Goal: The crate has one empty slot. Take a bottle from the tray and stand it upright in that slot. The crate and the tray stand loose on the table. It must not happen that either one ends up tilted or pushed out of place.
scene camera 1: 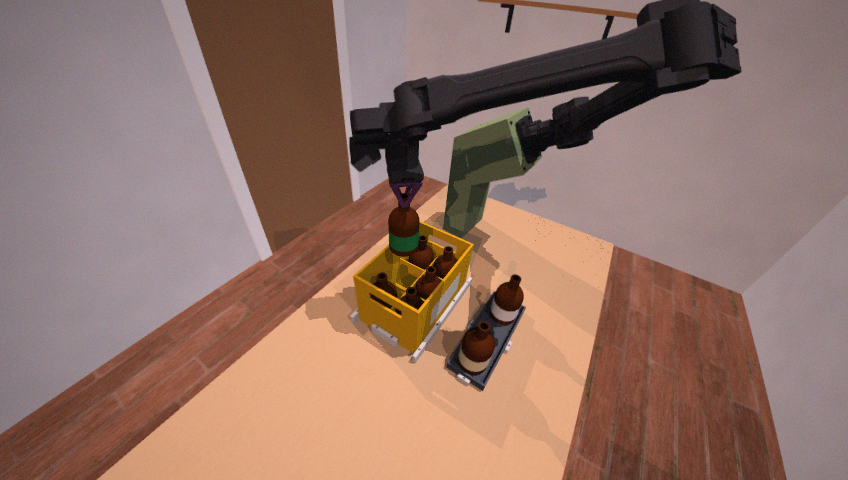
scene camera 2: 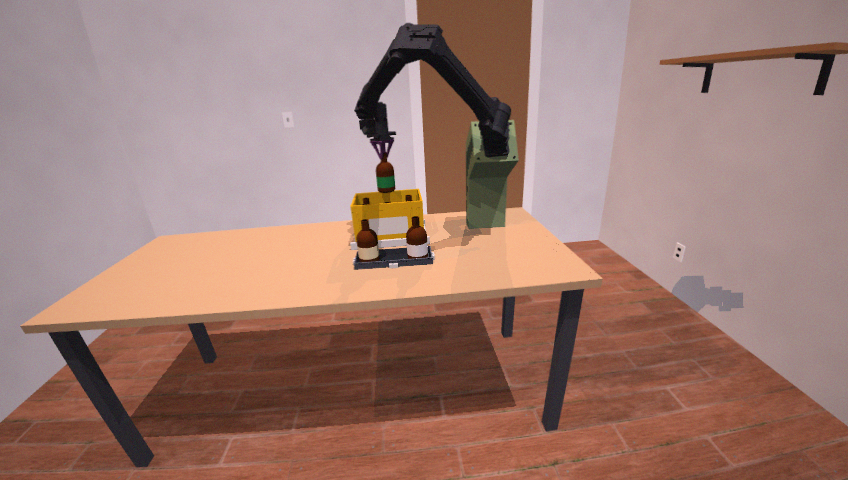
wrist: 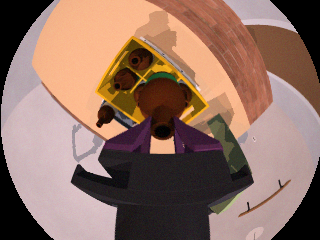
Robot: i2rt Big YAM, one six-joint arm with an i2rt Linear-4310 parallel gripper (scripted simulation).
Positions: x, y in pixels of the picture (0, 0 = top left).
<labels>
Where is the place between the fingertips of my gripper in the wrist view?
162, 120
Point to a yellow crate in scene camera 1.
411, 329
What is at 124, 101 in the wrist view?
A yellow crate.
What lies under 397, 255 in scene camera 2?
A dark tray.
</labels>
